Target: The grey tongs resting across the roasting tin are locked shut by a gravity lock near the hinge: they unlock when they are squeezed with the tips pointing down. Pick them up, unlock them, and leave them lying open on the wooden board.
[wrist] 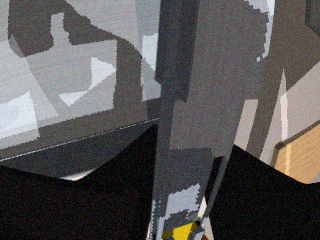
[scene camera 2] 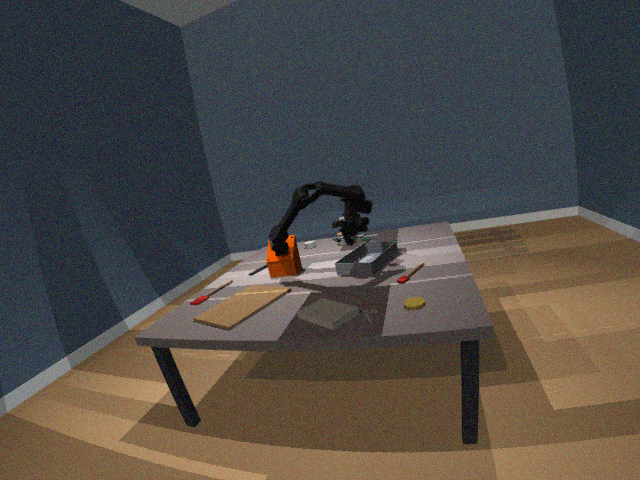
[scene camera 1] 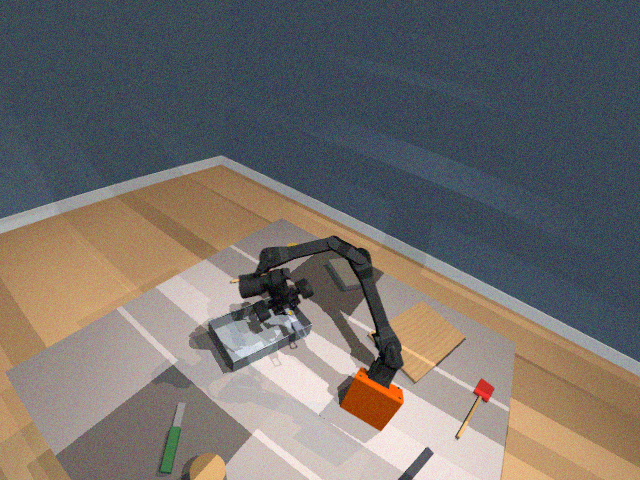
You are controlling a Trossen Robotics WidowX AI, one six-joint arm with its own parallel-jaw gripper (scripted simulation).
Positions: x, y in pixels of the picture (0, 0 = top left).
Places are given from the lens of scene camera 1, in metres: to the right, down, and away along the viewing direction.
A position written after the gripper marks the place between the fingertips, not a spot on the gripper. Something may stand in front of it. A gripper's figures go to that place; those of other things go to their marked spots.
gripper (scene camera 1: 288, 312): -0.10, 0.24, 1.01
wooden board (scene camera 1: 426, 338): 0.41, 0.38, 1.15
roasting tin (scene camera 1: 242, 339): -0.26, 0.34, 1.01
The marked spots on the wooden board and the roasting tin are 0.69 m apart.
